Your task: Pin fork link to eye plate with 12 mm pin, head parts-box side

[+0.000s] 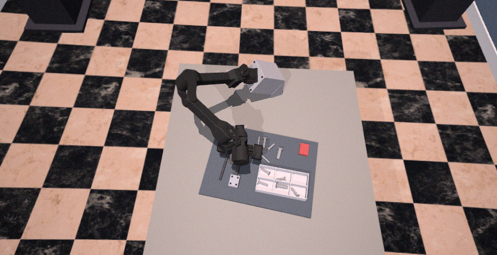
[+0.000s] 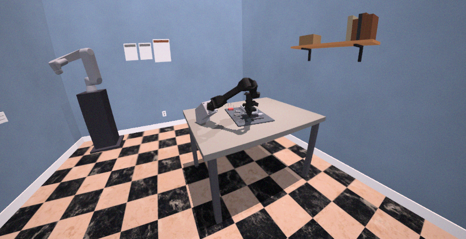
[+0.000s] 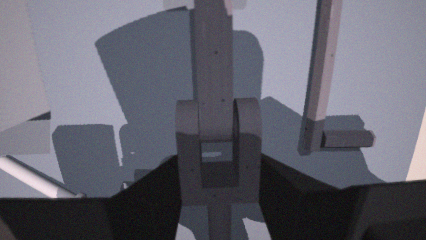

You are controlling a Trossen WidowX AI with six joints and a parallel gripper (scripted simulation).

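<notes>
Now: hand 4 cm short of the eye plate, 1 cm to the left of it and 4 cm above it. Also, from my hand: dark l-shaped bar (2 cm ahead, 7 cm to the right, 5 cm below); then dark fork link (3 cm below); then dark mat (4 cm ahead, 9 cm to the left, 6 cm below).
</notes>
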